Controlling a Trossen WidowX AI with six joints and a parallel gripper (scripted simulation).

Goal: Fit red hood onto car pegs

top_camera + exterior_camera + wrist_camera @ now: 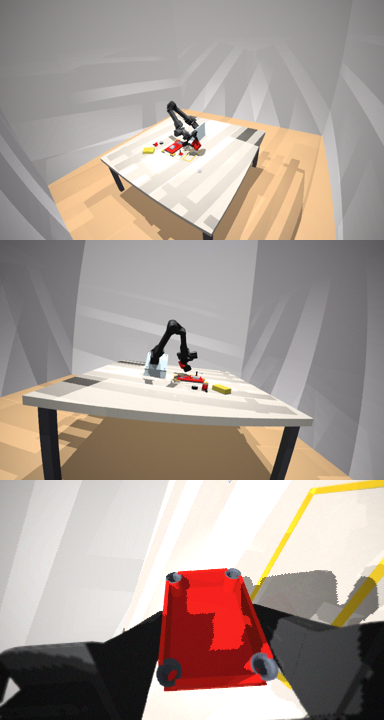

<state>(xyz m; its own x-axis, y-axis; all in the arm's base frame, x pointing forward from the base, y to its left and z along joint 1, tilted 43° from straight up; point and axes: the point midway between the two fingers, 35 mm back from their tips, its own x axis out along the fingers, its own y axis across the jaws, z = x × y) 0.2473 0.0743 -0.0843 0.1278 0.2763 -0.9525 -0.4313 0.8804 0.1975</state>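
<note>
My gripper tip is 1 cm past the red hood. Round my gripper tip: yellow block 22 cm ahead, 43 cm to the right, 7 cm below; wheel 4 cm ahead, 42 cm to the right, 8 cm below.
</note>
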